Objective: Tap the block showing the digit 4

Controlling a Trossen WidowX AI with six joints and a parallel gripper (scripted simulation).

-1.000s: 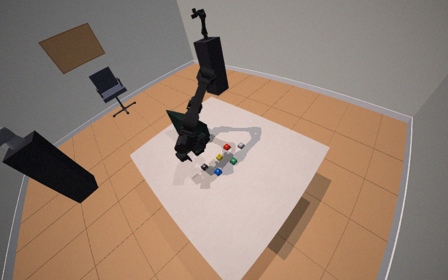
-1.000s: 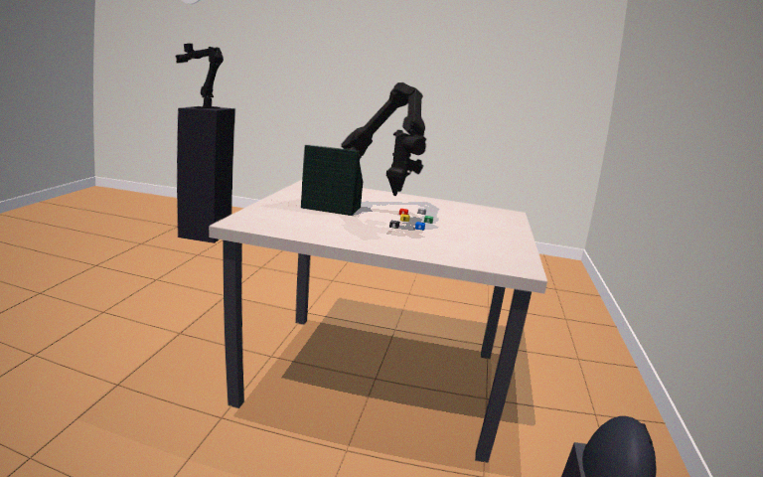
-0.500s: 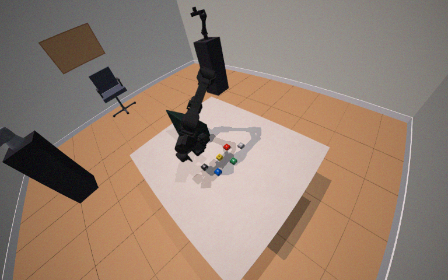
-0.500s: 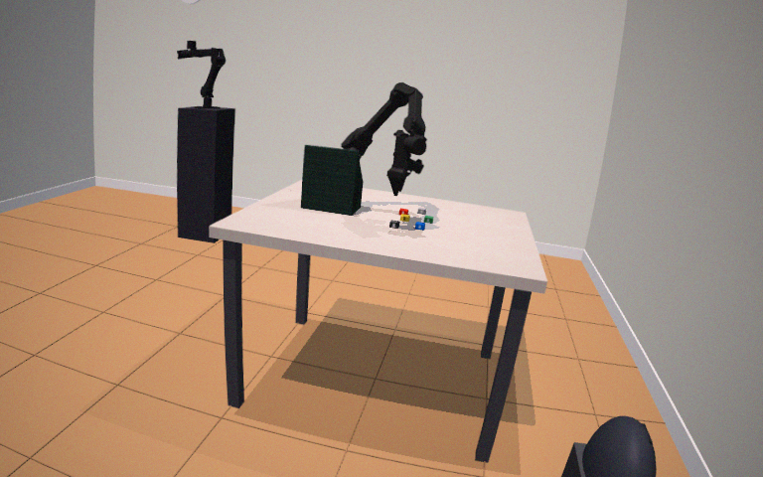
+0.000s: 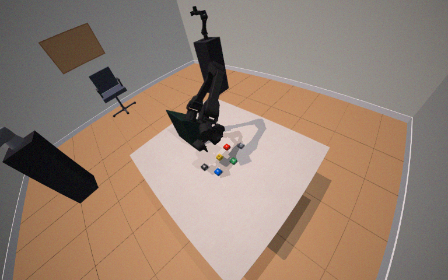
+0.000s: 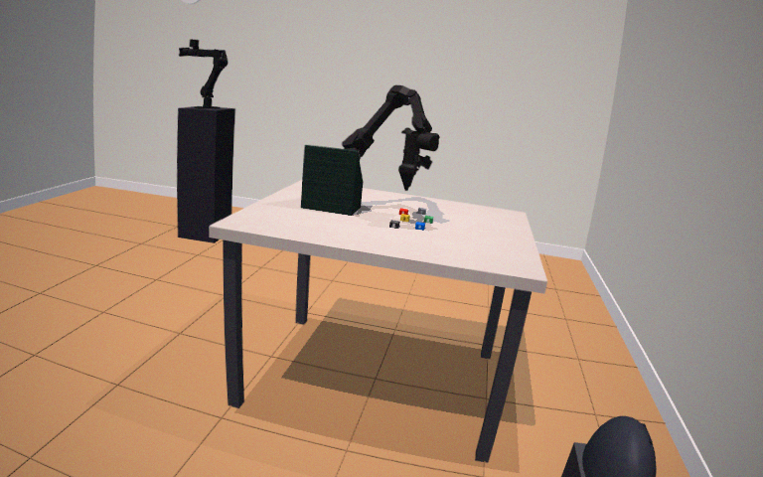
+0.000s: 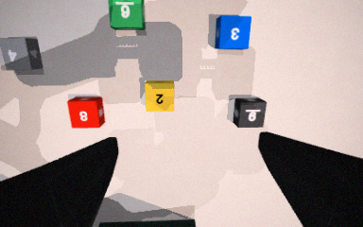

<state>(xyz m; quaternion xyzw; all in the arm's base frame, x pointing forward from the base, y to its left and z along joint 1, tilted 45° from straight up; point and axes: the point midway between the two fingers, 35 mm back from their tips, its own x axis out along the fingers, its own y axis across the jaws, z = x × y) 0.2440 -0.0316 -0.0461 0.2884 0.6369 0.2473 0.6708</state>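
My gripper tip is now 170 mm to the right of the grey block, 120 mm above it and 60 mm short of it. Round my gripper tip: blue block 120 mm below, 70 mm ahead, 60 mm to the right; then black block 120 mm below, 80 mm to the right, 30 mm behind; then yellow block 120 mm below, 20 mm to the left.
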